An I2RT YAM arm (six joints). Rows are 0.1 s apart.
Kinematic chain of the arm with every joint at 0, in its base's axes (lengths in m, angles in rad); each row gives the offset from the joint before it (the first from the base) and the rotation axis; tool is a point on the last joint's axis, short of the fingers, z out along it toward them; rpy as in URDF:
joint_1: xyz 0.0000 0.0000 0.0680 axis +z
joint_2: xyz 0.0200 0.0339 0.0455 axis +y
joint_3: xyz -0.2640 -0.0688 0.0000 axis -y
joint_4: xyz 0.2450 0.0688 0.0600 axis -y
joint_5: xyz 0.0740 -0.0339 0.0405 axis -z
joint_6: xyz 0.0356 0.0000 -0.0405 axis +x
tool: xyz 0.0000 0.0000 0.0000 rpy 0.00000 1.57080 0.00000
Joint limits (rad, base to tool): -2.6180..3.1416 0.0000..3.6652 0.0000..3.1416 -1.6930..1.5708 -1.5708..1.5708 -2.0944..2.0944
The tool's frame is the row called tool.
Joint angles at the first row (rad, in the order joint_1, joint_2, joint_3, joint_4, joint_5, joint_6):
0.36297 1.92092 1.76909 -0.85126 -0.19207 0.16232
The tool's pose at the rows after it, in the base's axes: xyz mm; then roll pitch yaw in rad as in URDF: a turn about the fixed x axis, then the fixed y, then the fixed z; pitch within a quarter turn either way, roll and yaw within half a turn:
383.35 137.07 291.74 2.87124 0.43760 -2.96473
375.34 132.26 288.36 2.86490 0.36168 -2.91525
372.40 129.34 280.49 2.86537 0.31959 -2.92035
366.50 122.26 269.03 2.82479 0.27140 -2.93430
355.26 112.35 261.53 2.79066 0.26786 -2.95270
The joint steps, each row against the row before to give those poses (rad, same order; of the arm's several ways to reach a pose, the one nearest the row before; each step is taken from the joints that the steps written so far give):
-0.03738 -0.01489 -0.00004 -0.11251 -0.01297 -0.02480
-0.00838 -0.00229 -0.00225 -0.08586 -0.03852 -0.04995
-0.00498 -0.00035 -0.02552 -0.01643 -0.00306 0.00150
-0.01678 -0.01529 -0.06148 0.00157 -0.04540 -0.00038
-0.01982 -0.05417 -0.10146 0.04652 -0.03471 -0.00037

